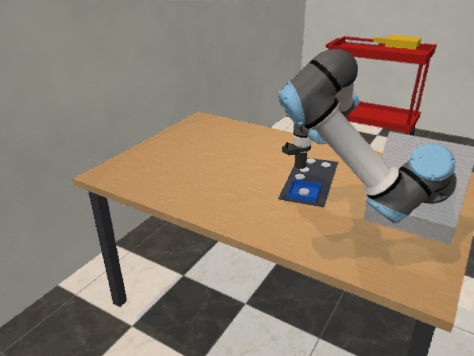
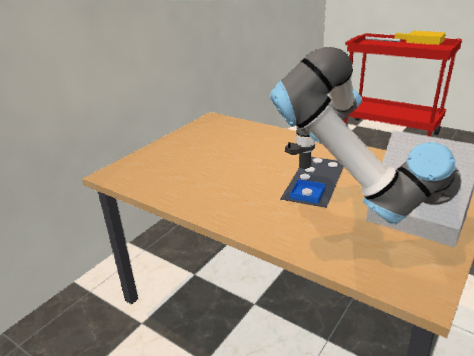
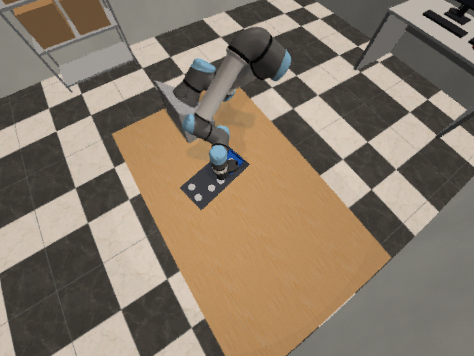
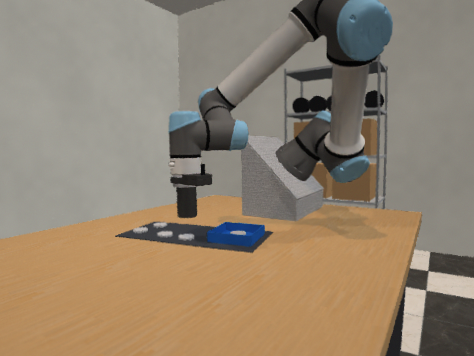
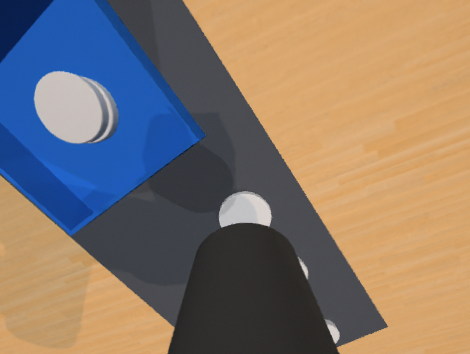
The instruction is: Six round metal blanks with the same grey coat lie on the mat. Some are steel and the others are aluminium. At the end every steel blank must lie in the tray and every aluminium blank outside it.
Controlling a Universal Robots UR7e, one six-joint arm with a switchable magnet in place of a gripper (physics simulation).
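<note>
The magnet [image 1: 300, 167] [image 2: 305, 167] [image 3: 220, 176] [image 4: 187, 216] [image 5: 246, 227] points down and bears no blank. It hangs a little above the blank nearest the tray [image 1: 299, 177] [image 2: 305, 176] [image 4: 186, 236] [image 5: 244, 209]. Three other round pale blanks [image 4: 140, 230] [image 4: 160, 225] [image 4: 165, 233] lie farther along the dark mat [image 1: 325, 175] [image 4: 127, 234] [image 5: 260, 150]. The blue tray [image 1: 300, 198] [image 4: 235, 240] [image 5: 130, 150] holds two blanks, one stacked slightly offset on the other; the upper blank [image 5: 69, 106] shows clearly. The blanks look alike, so steel and aluminium cannot be told apart by sight.
The mat and tray are on a wooden table [image 1: 190, 165] [image 4: 150, 290]. The arm's grey sloped base block [image 4: 270, 185] stands behind the tray. A red cart [image 1: 385, 116] stands beyond the table, and a shelf unit [image 4: 285, 100] shows at the back.
</note>
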